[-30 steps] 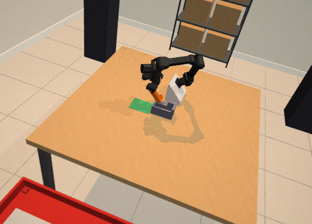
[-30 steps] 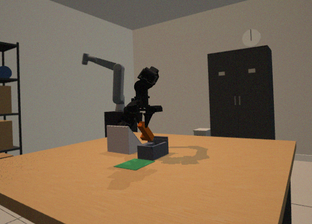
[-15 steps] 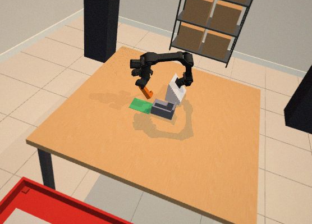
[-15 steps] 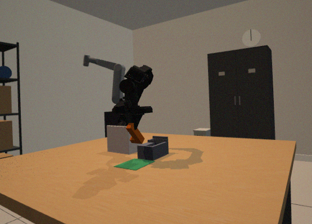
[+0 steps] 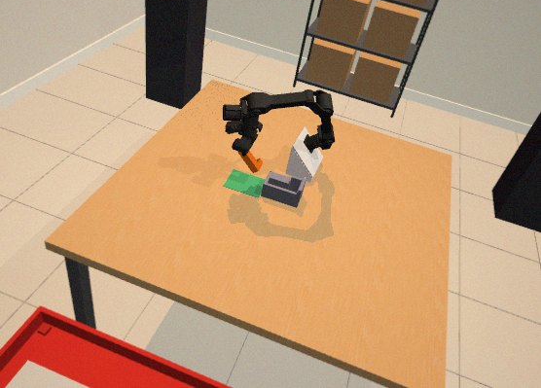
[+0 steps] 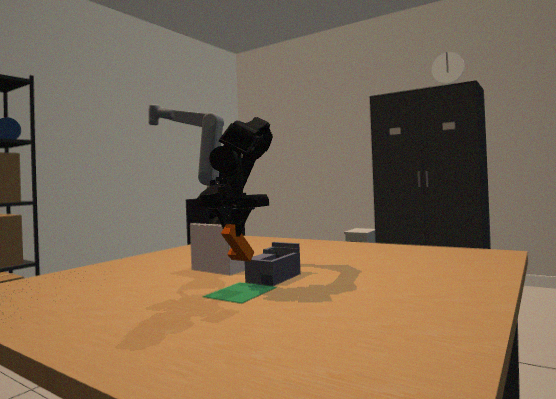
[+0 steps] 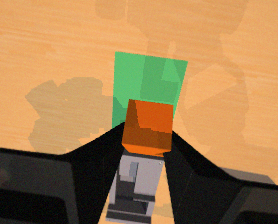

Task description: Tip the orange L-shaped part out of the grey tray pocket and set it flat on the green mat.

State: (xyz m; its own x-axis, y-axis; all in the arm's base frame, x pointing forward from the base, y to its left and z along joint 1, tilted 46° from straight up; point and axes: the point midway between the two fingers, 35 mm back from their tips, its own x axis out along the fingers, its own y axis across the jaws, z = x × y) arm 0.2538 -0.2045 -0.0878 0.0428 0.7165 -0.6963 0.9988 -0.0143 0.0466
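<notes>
Right now the green mat is 2 cm to the left of my gripper tip and 16 cm below it. From my gripper tip the other things lie so: orange L-shaped part (2 cm behind, 3 cm to the left, 3 cm below).
</notes>
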